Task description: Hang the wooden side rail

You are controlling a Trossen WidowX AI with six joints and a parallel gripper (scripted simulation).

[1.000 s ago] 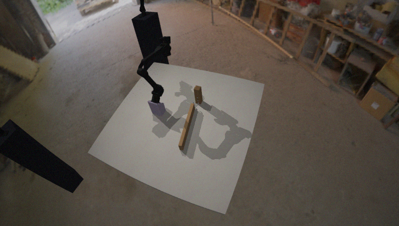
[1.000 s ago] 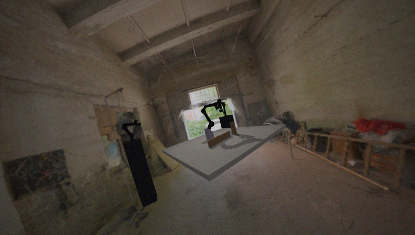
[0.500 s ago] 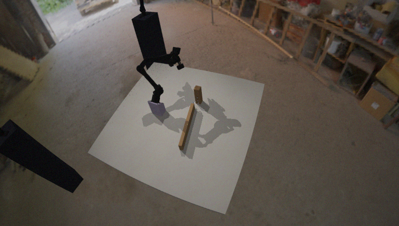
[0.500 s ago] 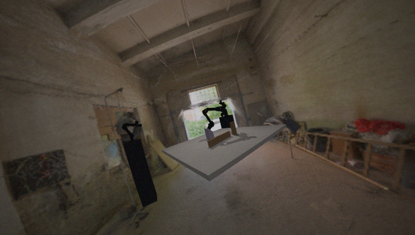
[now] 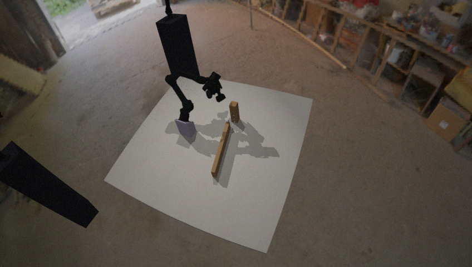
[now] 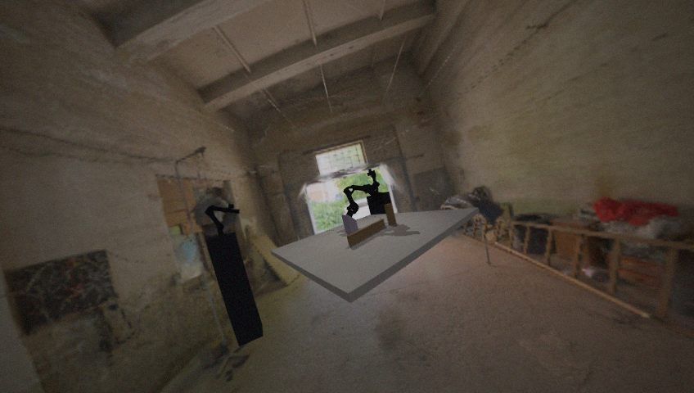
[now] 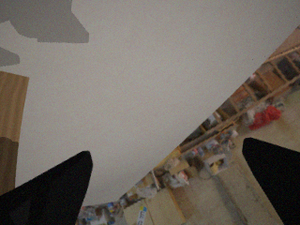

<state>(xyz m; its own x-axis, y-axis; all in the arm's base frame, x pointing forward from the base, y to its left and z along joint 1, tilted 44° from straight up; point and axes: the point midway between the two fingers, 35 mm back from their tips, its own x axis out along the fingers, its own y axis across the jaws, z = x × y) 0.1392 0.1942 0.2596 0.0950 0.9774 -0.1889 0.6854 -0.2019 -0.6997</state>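
Now: gripper tip 13 cm short of the headboard post, 8 cm to the left of it and 8 cm above it.
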